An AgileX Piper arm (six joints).
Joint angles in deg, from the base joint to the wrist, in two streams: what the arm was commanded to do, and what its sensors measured. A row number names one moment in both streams.
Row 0, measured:
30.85 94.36 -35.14 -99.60 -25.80 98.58
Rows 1 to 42, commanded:
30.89 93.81 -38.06 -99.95 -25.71 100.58
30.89 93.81 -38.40 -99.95 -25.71 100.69
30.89 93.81 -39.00 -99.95 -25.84 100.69
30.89 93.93 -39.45 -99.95 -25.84 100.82
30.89 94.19 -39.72 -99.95 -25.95 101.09
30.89 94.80 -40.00 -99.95 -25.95 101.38
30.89 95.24 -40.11 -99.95 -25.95 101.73
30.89 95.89 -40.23 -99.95 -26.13 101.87
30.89 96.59 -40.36 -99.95 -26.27 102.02
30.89 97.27 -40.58 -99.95 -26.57 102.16
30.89 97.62 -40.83 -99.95 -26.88 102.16
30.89 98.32 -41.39 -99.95 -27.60 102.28
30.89 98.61 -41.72 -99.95 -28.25 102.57
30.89 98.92 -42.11 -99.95 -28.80 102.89
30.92 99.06 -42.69 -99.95 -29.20 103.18
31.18 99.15 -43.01 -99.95 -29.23 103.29
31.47 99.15 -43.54 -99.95 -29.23 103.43
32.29 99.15 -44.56 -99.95 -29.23 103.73
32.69 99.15 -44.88 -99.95 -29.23 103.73
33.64 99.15 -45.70 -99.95 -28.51 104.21
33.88 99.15 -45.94 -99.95 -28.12 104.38
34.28 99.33 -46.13 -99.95 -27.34 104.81
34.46 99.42 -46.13 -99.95 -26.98 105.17
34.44 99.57 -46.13 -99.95 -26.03 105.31
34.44 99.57 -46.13 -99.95 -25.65 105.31
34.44 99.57 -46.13 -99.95 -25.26 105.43
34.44 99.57 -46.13 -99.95 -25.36 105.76
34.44 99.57 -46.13 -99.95 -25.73 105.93
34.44 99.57 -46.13 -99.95 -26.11 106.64
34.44 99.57 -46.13 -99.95 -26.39 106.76
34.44 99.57 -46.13 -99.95 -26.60 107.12
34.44 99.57 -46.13 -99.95 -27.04 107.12
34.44 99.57 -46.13 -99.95 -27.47 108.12
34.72 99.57 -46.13 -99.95 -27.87 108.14
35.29 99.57 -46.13 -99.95 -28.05 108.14
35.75 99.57 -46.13 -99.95 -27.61 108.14
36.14 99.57 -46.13 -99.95 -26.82 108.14
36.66 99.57 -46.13 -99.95 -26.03 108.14
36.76 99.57 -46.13 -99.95 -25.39 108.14
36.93 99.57 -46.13 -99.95 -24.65 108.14
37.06 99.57 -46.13 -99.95 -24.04 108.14
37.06 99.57 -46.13 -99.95 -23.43 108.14
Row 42, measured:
36.54 99.68 -45.67 -99.74 -25.96 107.50
